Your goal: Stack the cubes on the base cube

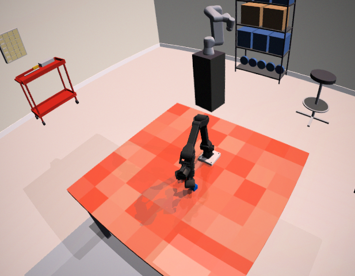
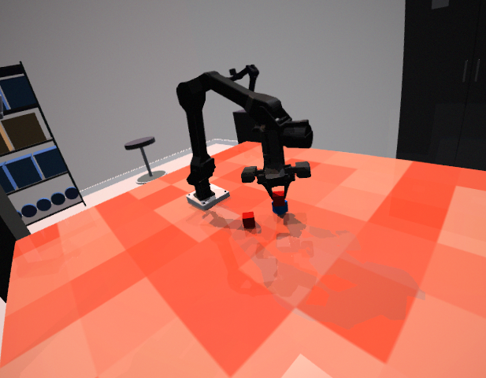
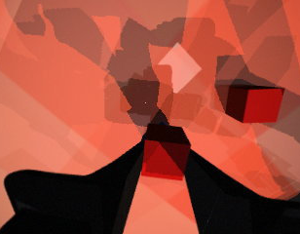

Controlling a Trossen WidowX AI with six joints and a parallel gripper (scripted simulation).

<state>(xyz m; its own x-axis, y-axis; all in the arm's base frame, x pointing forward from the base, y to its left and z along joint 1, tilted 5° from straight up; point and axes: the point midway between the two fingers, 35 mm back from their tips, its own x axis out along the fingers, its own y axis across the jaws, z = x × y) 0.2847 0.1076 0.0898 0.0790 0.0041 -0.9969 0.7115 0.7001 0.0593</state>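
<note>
My gripper tip is now 10 mm past the blue base cube, 10 mm to the right of it and 40 mm above it.
</note>
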